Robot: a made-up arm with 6 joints. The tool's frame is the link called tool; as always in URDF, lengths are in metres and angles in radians. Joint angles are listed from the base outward. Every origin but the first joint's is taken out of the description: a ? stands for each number. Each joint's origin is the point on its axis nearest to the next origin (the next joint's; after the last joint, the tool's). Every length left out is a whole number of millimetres.
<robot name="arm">
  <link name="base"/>
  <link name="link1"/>
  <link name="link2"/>
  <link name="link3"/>
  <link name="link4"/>
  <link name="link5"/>
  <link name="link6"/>
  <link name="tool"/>
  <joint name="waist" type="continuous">
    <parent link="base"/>
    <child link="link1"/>
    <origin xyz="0 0 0.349" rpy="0 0 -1.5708"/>
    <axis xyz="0 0 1"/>
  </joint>
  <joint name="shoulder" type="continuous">
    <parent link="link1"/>
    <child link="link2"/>
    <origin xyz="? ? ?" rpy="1.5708 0 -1.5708"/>
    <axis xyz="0 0 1"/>
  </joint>
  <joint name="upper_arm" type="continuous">
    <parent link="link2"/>
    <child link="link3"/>
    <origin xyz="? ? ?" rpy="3.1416 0 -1.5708"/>
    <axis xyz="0 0 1"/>
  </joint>
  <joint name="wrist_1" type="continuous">
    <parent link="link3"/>
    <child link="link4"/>
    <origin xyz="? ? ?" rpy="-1.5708 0 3.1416"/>
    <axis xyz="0 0 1"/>
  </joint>
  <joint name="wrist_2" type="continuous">
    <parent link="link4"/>
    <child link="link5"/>
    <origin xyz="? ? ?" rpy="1.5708 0 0"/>
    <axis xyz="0 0 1"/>
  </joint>
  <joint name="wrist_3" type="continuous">
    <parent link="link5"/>
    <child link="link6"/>
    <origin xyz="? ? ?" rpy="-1.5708 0 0"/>
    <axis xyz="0 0 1"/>
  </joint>
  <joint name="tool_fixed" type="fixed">
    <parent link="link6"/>
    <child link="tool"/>
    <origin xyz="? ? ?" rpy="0 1.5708 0"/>
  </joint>
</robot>
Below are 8 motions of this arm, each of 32 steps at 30 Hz.
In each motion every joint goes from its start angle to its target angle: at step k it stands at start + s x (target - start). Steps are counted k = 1, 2, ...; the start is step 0. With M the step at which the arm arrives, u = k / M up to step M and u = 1 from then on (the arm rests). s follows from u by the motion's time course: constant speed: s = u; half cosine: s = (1 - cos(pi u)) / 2; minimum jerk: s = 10 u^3 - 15 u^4 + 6 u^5.
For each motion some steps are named. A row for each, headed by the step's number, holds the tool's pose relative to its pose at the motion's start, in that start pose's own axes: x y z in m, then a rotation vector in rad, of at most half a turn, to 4 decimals.
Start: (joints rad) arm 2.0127 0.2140 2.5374 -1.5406 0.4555 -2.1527
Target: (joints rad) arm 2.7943 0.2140 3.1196 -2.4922 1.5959 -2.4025
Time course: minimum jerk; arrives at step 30
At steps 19, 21, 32:
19: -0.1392 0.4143 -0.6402 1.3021 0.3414 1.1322
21: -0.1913 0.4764 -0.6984 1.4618 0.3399 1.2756
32: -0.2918 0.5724 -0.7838 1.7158 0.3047 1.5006

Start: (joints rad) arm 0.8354 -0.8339 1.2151 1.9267 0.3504 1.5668
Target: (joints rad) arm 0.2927 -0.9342 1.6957 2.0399 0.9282 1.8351
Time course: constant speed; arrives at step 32
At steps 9, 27, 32:
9: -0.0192 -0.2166 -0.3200 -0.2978 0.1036 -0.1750
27: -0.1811 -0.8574 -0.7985 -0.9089 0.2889 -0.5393
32: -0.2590 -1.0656 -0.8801 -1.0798 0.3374 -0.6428

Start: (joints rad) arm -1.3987 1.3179 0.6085 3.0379 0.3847 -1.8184
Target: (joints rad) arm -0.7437 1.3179 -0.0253 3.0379 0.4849 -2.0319
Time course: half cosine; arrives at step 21
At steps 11, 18, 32:
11: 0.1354 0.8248 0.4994 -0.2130 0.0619 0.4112
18: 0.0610 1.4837 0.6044 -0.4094 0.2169 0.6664
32: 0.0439 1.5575 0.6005 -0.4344 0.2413 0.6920

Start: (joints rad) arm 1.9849 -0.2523 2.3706 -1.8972 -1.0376 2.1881
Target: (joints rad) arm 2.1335 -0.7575 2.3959 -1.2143 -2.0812 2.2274
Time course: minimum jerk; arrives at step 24
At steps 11, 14, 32:
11: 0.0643 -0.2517 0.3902 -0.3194 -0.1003 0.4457
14: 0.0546 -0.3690 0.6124 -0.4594 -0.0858 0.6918
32: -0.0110 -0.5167 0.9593 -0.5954 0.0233 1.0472

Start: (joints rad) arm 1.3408 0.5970 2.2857 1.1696 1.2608 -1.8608
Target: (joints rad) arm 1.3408 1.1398 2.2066 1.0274 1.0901 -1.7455
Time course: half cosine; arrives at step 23
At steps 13, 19, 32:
13: -0.3781 -0.0519 -0.7263 0.2778 -0.0271 -0.2637
19: -0.5998 0.0395 -1.1095 0.4224 -0.0219 -0.4191
32: -0.6500 0.0714 -1.1922 0.4542 -0.0187 -0.4548

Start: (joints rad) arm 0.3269 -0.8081 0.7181 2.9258 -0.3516 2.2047
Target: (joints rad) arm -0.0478 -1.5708 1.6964 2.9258 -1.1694 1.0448
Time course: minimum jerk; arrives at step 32
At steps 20, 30, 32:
20: -1.4400 2.0153 0.3203 0.6501 0.1404 1.8908
30: -2.4088 2.1832 0.2498 0.7257 0.7013 2.5605
32: -2.4167 2.1828 0.2492 0.7255 0.7069 2.5655

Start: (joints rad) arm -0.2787 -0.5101 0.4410 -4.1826 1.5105 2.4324
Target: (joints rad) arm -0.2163 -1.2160 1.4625 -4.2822 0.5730 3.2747
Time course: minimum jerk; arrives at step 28
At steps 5, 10, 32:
5: -0.0614 0.0504 -0.0961 -0.0999 -0.0512 0.0575
10: -0.3545 0.1934 -0.6146 -0.5667 -0.2998 0.3346
32: -0.9986 -0.8846 -2.6268 -1.9172 -1.3594 1.5750

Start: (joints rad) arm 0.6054 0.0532 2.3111 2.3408 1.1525 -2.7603
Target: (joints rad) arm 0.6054 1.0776 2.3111 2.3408 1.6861 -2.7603
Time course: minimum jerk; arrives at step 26
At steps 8, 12, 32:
8: 0.1884 -0.1645 -0.3459 0.1190 0.2178 0.0373
12: 0.3698 -0.3264 -0.9177 0.3029 0.5291 0.1097
32: 0.3317 -0.3126 -2.2730 0.7598 1.1765 0.3467

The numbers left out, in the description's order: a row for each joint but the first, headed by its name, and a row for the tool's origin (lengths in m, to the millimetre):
shoulder: 0 0.138 0
upper_arm: 0 1.177 0
wrist_1: -0.249 1.361 0
wrist_2: 0 0 0
wrist_3: 0 -0.142 0
tool: 0 0 0

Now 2 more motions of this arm.
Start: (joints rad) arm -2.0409 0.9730 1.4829 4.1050 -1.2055 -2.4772
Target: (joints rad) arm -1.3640 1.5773 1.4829 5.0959 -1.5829 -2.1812
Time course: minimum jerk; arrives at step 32
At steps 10, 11, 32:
10: 0.0744 0.2959 0.2791 0.0471 -0.1898 0.0585
11: 0.0938 0.3634 0.3595 0.0597 -0.2422 0.0686
32: 0.2692 0.9172 2.1000 0.2840 -1.3088 -0.0712

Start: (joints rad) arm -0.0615 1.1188 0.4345 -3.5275 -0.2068 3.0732
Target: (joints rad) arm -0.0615 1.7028 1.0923 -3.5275 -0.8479 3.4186
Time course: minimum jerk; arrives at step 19
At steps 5, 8, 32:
5: 0.0633 -0.0106 -0.0243 -0.0399 -0.0834 0.0072
8: 0.1761 -0.0381 -0.0845 -0.1187 -0.2515 0.0112
32: 0.3732 -0.1513 -0.3151 -0.3165 -0.7112 -0.0497

